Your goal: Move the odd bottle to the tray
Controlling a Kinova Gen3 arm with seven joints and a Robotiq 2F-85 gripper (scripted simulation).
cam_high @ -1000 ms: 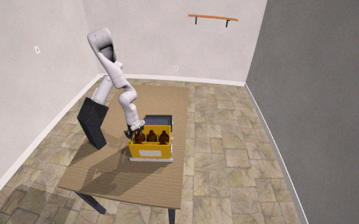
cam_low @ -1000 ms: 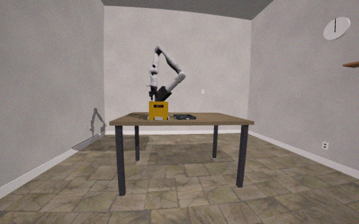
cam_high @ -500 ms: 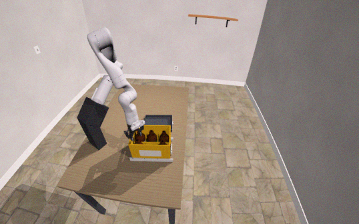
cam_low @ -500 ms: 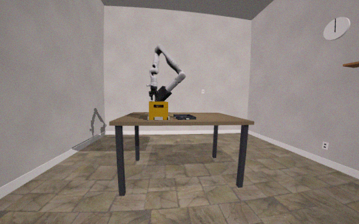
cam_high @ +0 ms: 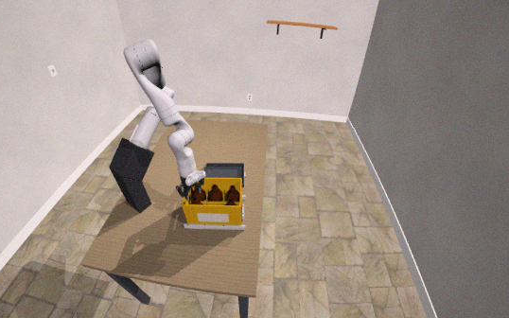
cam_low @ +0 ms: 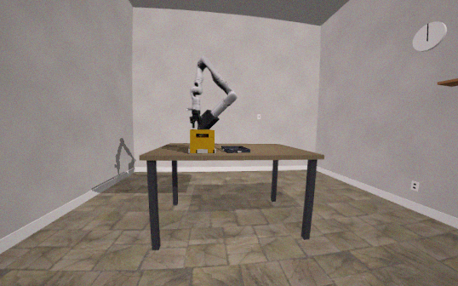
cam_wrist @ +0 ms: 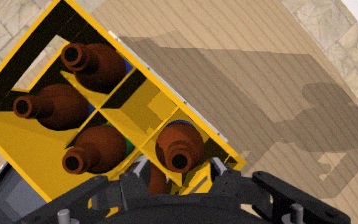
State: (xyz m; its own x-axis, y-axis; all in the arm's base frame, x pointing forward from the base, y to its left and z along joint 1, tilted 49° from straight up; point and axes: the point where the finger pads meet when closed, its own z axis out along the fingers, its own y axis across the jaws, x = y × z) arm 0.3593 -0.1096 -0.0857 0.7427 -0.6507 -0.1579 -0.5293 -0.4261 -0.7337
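My gripper is now 80 mm short of the yellow crate, 60 mm to the right of it and 120 mm above it. Also, from my hand: dark grey tray 50 mm ahead, 340 mm to the left, 190 mm below.
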